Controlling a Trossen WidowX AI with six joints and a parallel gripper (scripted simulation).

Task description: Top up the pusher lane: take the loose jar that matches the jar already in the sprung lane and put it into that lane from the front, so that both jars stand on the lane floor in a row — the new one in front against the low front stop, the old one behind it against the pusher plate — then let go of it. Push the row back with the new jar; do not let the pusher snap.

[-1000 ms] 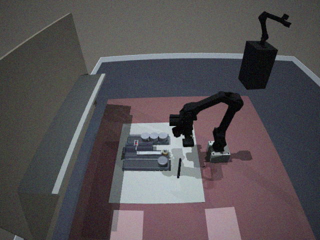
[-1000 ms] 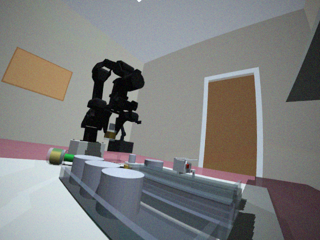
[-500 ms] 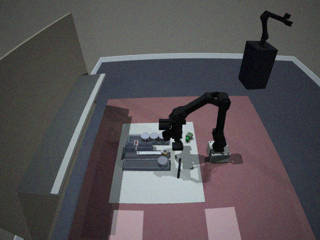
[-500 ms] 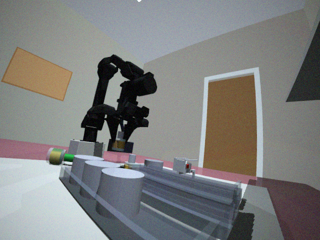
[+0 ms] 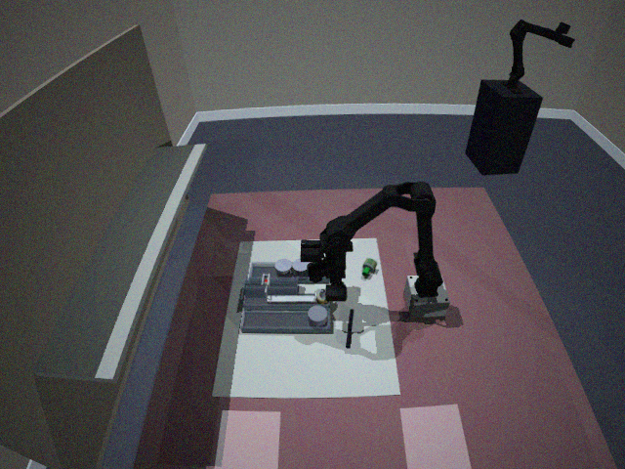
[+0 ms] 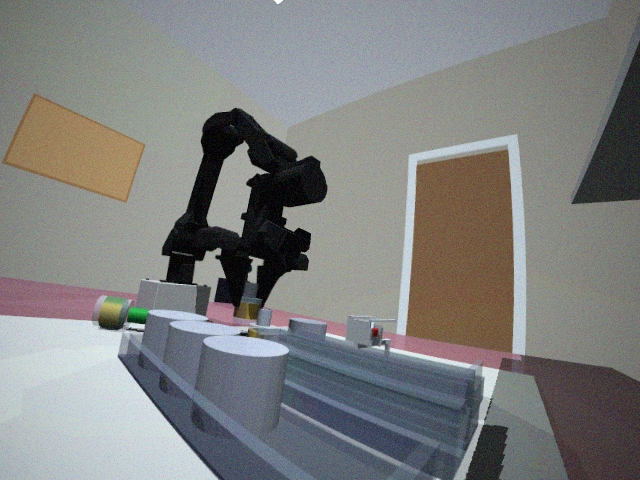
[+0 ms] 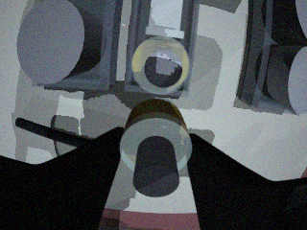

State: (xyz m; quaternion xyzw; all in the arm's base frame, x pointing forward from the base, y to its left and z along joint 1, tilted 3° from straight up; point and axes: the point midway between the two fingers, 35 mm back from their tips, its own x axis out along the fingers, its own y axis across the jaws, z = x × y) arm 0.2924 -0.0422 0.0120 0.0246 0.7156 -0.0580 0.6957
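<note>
Right now my gripper tip is 11 cm to the right of the black bar, 6 cm above it and 3 cm past it.
</note>
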